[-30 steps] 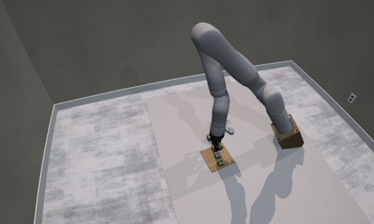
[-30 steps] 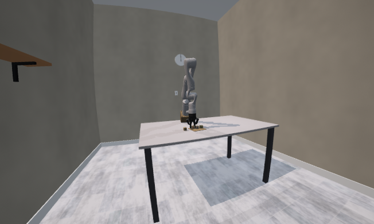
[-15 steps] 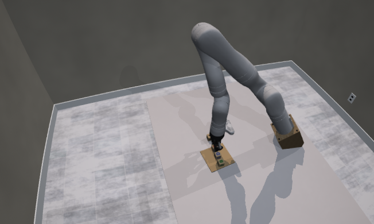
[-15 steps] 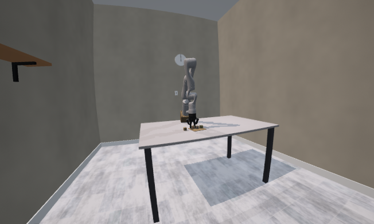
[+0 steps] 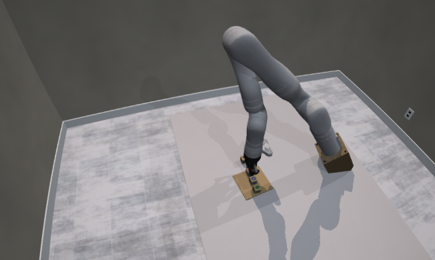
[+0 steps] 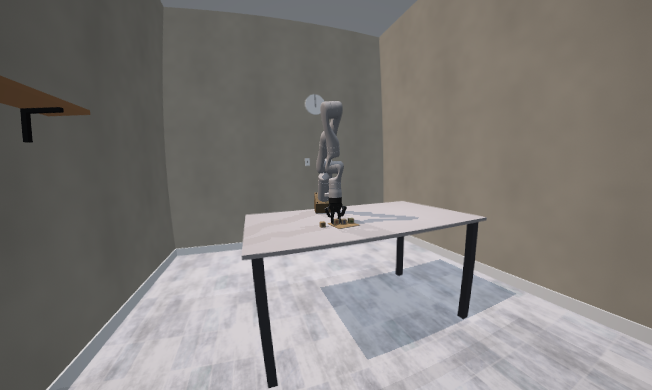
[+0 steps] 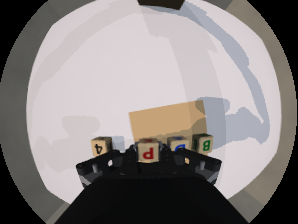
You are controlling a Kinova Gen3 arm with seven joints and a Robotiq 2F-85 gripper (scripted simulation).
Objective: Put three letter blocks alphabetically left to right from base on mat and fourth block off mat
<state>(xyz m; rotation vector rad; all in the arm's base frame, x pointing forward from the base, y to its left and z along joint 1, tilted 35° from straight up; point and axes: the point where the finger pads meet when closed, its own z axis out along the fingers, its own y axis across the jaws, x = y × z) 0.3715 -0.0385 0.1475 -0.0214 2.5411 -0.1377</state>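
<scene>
Now: the tan mat 5 cm to the left of my hand and 3 cm below it. Round my hand: block 8 cm to the right, 1 cm below.
</scene>
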